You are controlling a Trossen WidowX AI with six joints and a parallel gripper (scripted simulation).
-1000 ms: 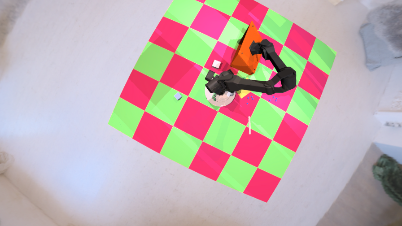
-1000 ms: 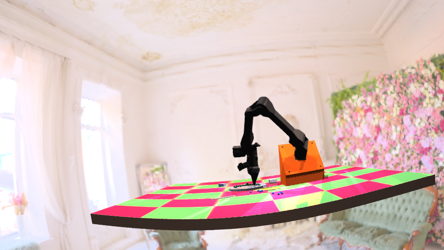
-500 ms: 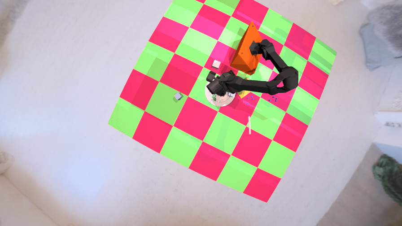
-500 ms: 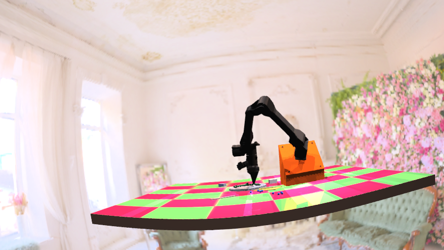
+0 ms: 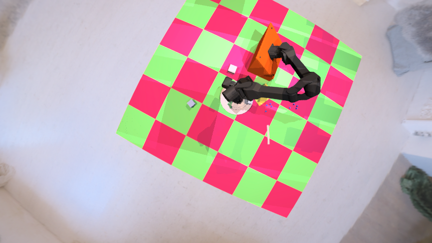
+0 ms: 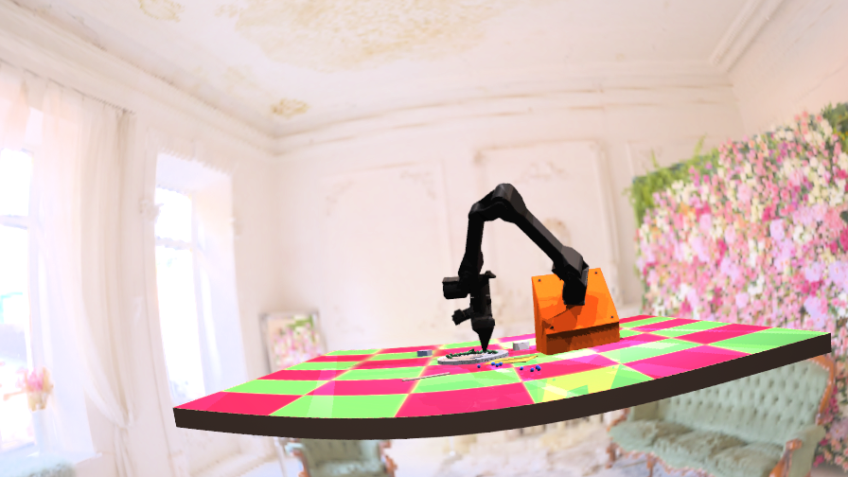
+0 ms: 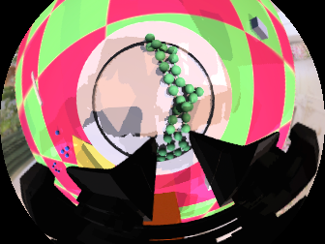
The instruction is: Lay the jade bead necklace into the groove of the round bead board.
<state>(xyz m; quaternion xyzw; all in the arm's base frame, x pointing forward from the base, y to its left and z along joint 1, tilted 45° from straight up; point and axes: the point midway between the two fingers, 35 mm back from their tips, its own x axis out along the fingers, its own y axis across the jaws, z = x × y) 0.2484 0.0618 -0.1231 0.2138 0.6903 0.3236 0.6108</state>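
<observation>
The round bead board lies 3 cm ahead of my gripper tip, 2 cm to the left of it and 1 cm below it. Also, from my gripper tip: pale blue cube: 20 cm ahead, 19 cm to the right, 1 cm below; then white cube: 10 cm behind, 9 cm to the right, 1 cm below; then yellow patch: 8 cm behind, 15 cm to the left, 2 cm below.
</observation>
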